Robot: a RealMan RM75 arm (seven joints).
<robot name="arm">
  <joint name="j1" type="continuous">
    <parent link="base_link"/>
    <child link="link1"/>
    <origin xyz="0 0 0.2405" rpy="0 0 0"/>
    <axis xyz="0 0 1"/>
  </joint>
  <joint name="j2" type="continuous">
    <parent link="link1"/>
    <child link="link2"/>
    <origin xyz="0 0 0" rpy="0 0 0"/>
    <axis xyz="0 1 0"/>
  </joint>
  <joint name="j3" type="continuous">
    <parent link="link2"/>
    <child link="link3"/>
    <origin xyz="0 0 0.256" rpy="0 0 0"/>
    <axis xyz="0 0 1"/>
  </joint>
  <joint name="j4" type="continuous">
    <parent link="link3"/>
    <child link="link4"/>
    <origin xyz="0 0 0" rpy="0 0 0"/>
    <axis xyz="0 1 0"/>
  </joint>
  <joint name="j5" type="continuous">
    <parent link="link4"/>
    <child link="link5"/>
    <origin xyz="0 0 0.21" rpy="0 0 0"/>
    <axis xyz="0 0 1"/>
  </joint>
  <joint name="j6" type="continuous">
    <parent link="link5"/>
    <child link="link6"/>
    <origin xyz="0 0 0" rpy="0 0 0"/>
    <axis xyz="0 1 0"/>
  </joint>
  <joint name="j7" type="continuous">
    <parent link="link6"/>
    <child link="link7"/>
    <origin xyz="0 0 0.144" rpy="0 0 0"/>
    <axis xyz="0 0 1"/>
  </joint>
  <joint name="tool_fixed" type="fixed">
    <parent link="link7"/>
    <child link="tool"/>
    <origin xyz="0 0 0" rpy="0 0 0"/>
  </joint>
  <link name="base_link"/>
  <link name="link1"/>
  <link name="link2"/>
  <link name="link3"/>
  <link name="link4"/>
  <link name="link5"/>
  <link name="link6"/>
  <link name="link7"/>
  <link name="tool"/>
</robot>
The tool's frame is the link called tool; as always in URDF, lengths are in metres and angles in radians. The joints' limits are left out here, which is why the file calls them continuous.
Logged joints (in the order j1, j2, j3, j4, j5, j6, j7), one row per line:
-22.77, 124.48, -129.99, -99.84, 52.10, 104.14, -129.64
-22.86, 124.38, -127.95, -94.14, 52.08, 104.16, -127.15
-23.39, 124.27, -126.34, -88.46, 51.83, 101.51, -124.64
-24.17, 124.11, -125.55, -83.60, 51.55, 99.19, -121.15
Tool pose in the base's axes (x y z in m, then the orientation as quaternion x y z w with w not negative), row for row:
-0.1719, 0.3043, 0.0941, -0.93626, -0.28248, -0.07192, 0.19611
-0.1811, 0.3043, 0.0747, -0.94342, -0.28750, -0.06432, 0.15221
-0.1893, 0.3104, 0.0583, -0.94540, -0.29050, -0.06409, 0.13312
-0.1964, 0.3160, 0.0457, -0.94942, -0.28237, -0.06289, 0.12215
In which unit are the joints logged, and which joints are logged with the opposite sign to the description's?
The joints are logged in degrees. Opposite sign: j2, j5.
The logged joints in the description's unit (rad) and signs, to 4 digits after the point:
-0.3974, -2.1726, -2.2688, -1.7425, -0.9093, 1.8176, -2.2626
-0.3990, -2.1708, -2.2331, -1.6431, -0.9090, 1.8179, -2.2192
-0.4082, -2.1689, -2.2050, -1.5439, -0.9046, 1.7717, -2.1754
-0.4218, -2.1661, -2.1913, -1.4591, -0.8997, 1.7312, -2.1145

